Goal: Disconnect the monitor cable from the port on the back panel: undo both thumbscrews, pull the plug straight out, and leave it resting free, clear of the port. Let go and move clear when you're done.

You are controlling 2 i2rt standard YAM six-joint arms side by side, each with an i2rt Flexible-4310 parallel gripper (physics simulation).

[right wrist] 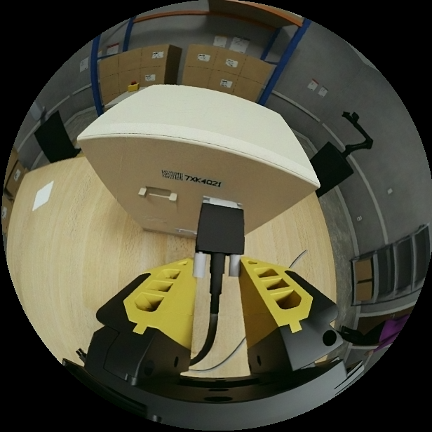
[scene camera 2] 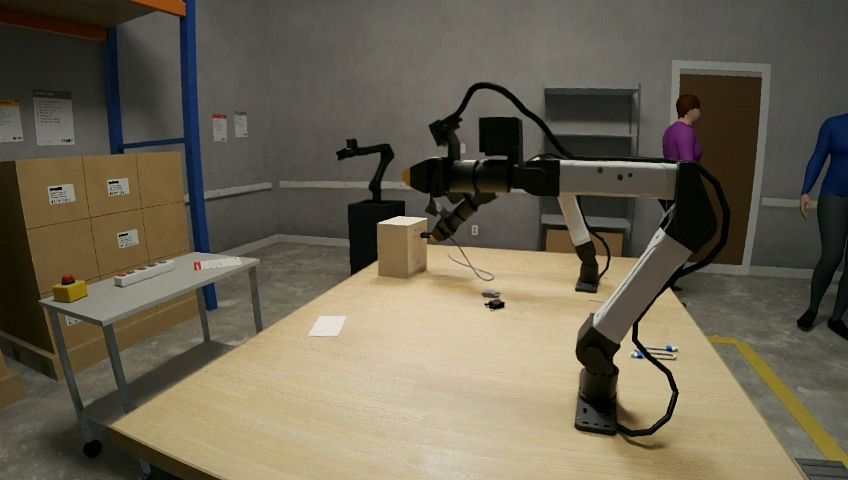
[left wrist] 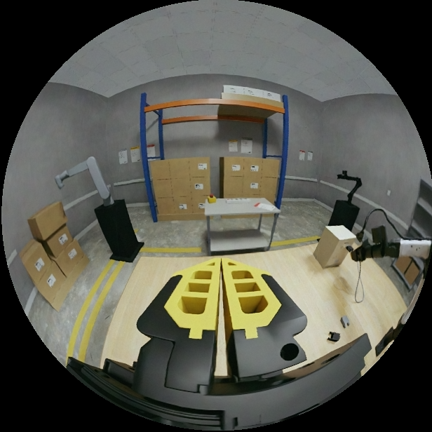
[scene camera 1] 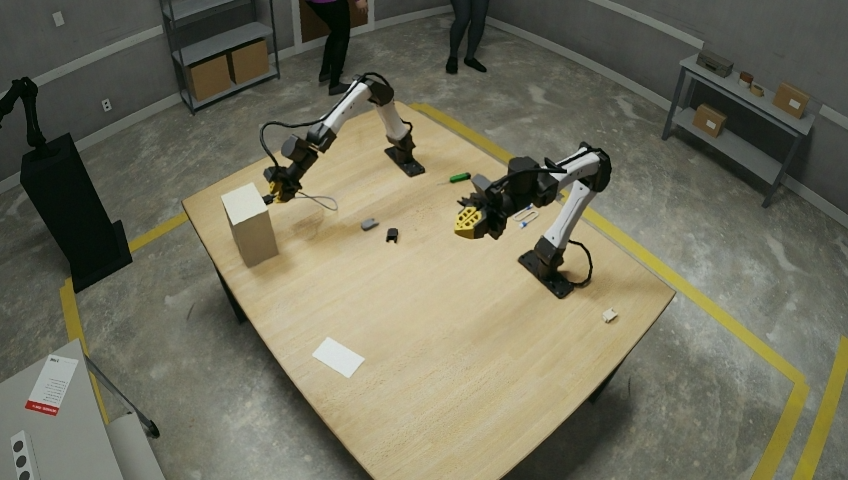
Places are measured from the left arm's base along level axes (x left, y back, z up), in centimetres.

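Where they show: left gripper, fingertip midpoint: [scene camera 2: 402,176] [scene camera 1: 454,231]; right gripper, fingertip midpoint: [scene camera 2: 432,237] [scene camera 1: 273,199]; left arm's base at its link origin: [scene camera 2: 596,400] [scene camera 1: 545,274]; right arm's base at its link origin: [scene camera 2: 588,283] [scene camera 1: 404,161].
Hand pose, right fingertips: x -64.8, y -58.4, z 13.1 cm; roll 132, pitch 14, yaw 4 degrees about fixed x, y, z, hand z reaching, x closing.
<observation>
Each offset is from my right fingertips to the top centre of the thing.
A beige box {dx +2.4, dy -10.3, dz +5.9 cm} [scene camera 1: 255,237] [scene camera 2: 399,248] [left wrist: 327,247] [right wrist: 125,160] stands upright near the table edge. The black plug {dx +0.2, dy -0.5, dz +1.7 cm} [scene camera 1: 268,199] [scene camera 2: 424,235] [right wrist: 221,230] sits at the port on its back panel, a light metal strip showing above it in the right wrist view. Two pale thumbscrews [right wrist: 199,266] [right wrist: 234,266] stick out beside the cable [right wrist: 215,305]. My right gripper [scene camera 1: 276,191] [scene camera 2: 433,236] [right wrist: 217,262] is shut on the plug at its thumbscrew end, one finger at each side. My left gripper [scene camera 1: 460,226] [scene camera 2: 406,177] [left wrist: 220,262] is shut, empty and raised over the table, away from the box.
A grey adapter {dx +16.6, dy +25.9, dz -11.5 cm} [scene camera 1: 369,224] [scene camera 2: 490,293] and a black adapter {dx +25.0, dy +29.2, dz -11.5 cm} [scene camera 1: 392,235] [scene camera 2: 494,304] lie on the table. A green screwdriver {dx +13.9, dy +62.1, dz -11.2 cm} [scene camera 1: 459,177] lies between the arm bases. A white card {dx +54.3, dy -7.5, dz -12.9 cm} [scene camera 1: 338,356] [scene camera 2: 327,325] and a small beige piece {dx +89.4, dy +63.0, dz -11.5 cm} [scene camera 1: 609,315] lie farther off.
</observation>
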